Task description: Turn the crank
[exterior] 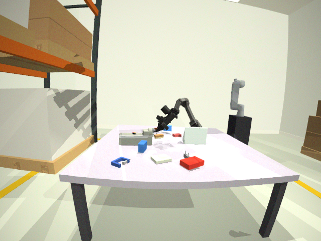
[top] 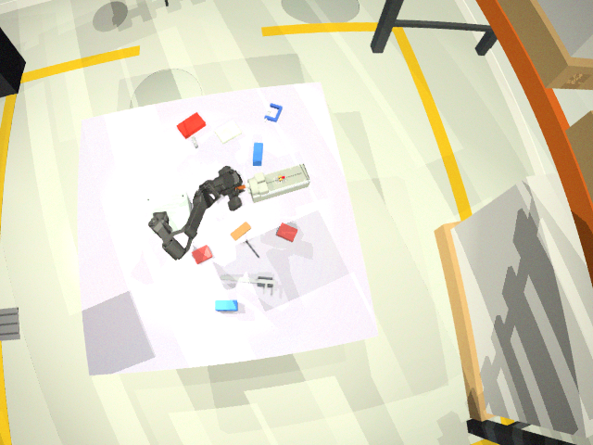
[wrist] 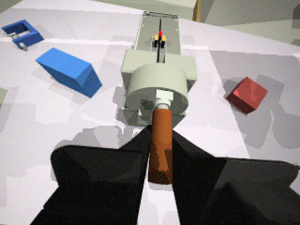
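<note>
The crank lies 10 mm above my gripper tip. From my gripper tip the other things lie so: red pointer (170 mm ahead, 40 mm to the left, 10 mm below); then orange-brown crank handle (30 mm above, 20 mm behind); then brown block (160 mm to the right, 80 mm below, 30 mm behind).
</note>
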